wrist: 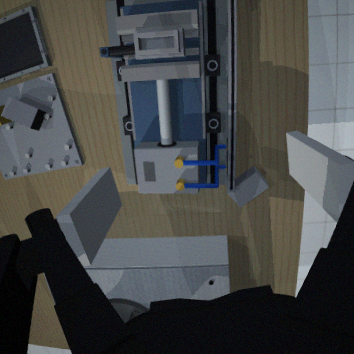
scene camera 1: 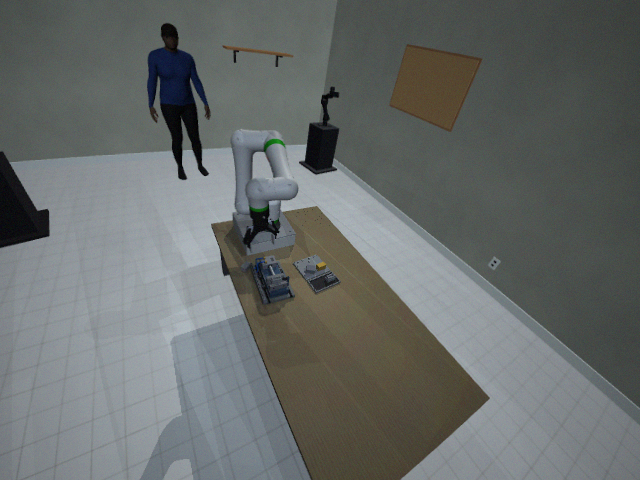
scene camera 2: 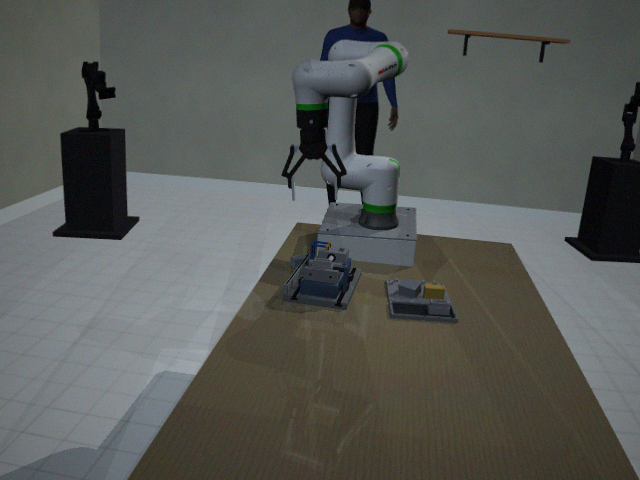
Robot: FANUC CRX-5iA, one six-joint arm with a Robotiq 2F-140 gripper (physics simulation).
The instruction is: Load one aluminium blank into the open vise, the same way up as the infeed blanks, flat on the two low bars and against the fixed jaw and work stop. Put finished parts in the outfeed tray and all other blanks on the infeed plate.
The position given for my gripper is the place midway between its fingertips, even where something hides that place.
My gripper (scene camera 2: 315, 199) is open, with nothing in its grasp. Also in view: an infeed plate (wrist: 46, 145) and a dark outfeed tray (scene camera 2: 401, 309).
My gripper is seen too in the wrist view (wrist: 199, 169). The dark outfeed tray shows as well in the wrist view (wrist: 28, 57).
